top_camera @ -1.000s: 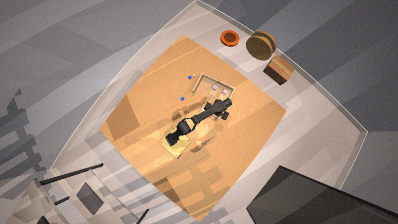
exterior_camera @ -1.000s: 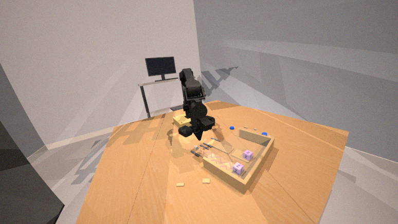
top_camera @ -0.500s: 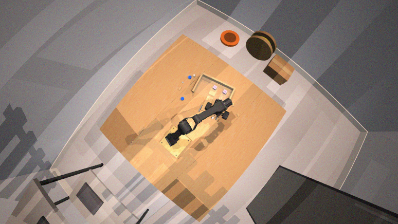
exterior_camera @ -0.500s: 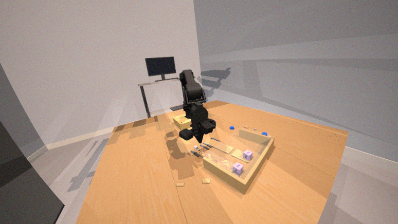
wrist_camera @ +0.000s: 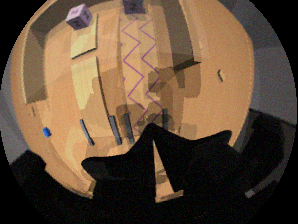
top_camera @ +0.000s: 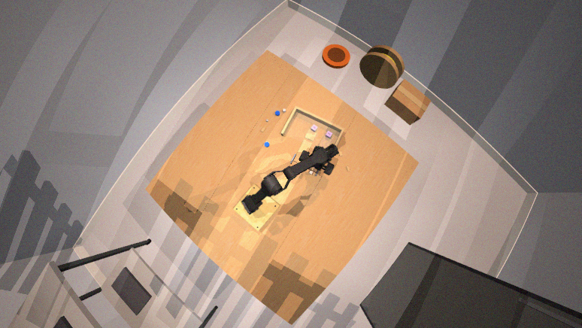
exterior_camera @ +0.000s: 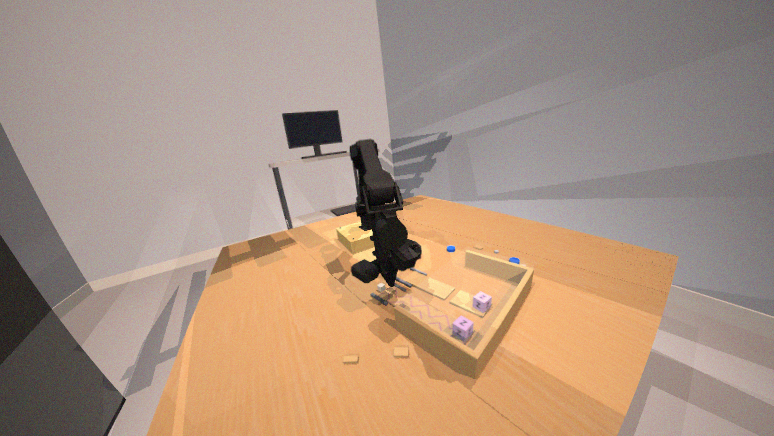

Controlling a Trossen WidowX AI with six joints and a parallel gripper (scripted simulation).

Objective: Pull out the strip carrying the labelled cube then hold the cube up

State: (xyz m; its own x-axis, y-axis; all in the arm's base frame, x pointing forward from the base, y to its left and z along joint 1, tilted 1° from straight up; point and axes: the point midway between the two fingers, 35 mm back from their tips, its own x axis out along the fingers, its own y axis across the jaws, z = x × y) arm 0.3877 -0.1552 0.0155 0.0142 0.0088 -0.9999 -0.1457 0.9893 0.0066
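My gripper tip is 9 cm short of the patterned strip, 3 cm above it and 2 cm to the right of it.
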